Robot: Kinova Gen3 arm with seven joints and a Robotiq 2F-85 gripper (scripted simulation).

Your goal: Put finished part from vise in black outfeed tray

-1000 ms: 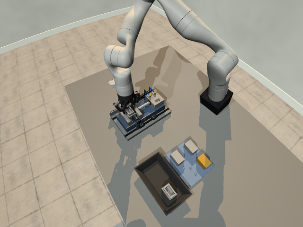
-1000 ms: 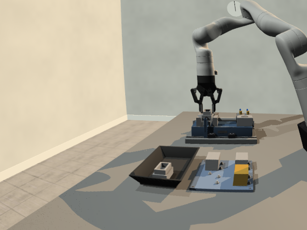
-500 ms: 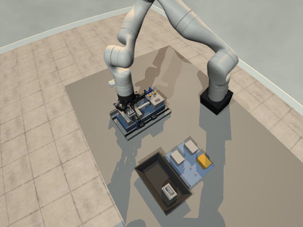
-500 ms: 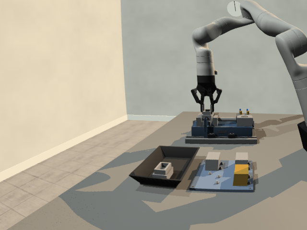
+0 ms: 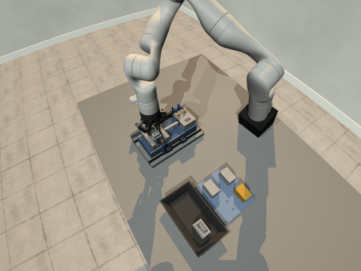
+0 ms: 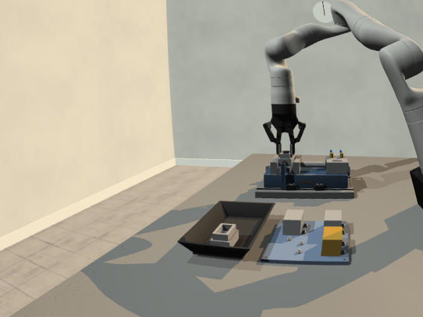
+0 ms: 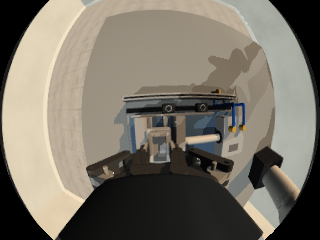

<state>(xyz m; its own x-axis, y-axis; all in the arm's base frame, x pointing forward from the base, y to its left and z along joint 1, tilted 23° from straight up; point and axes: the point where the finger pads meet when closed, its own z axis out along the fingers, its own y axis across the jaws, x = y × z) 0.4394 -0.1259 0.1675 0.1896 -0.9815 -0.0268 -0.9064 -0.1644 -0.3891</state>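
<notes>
Now: hand 8 cm above the blue vise, 7 cm past it and 1 cm to the left of it. From my hand the other things lie so: light blue fixture plate: 34 cm to the left, 17 cm behind, 12 cm below; orange block: 37 cm to the left, 23 cm behind, 10 cm below.
</notes>
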